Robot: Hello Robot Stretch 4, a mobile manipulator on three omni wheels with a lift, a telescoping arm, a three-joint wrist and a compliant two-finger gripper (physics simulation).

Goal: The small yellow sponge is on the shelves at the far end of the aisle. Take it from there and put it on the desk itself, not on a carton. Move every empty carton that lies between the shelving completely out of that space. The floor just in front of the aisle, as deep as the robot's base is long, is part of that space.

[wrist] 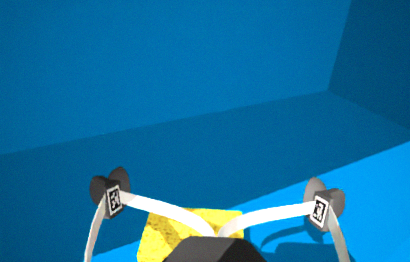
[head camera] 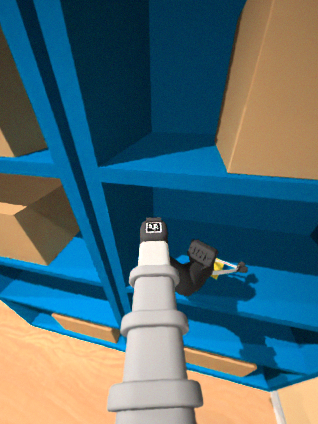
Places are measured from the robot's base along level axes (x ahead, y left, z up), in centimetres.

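Pixels of known places: end effector, tool point: [wrist: 215,192].
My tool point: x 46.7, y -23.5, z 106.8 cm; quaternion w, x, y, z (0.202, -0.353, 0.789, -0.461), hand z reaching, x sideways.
For each thing: its top centre in the pictures, then the offset to it from my tool point. "pt": a spot on its surface instead. Level surfaces: height alone.
- yellow sponge, middle of its top: [wrist: 193,231] [head camera: 210,260] dz -6.0, dx +1.6, dy +1.2 cm
- large carton, surface spot: [head camera: 280,100] pt dz +46.2, dx -11.0, dy +5.2 cm
- wooden floor, its level: dz -109.6 cm
The yellow sponge [head camera: 217,269] [wrist: 167,231] is on a middle shelf of the blue shelving. In the wrist view it shows at the bottom, left of centre, partly hidden by the dark gripper body and the white finger bands. My gripper [head camera: 235,268] [wrist: 217,199] is open, with its fingertips wide apart and no object between the tips. The tips are above the shelf board and reach past the sponge, which sits nearer the gripper's base. In the head view the arm and wrist hide part of the gripper. The desk does not show in either view.
Blue shelving [head camera: 82,150] surrounds the arm, with a board above and an upright to the left. A large carton [head camera: 280,100] stands on the upper right shelf. Another carton [head camera: 37,235] stands left of the upright. Low cartons [head camera: 85,327] [head camera: 220,361] show near the wooden floor [head camera: 60,385].
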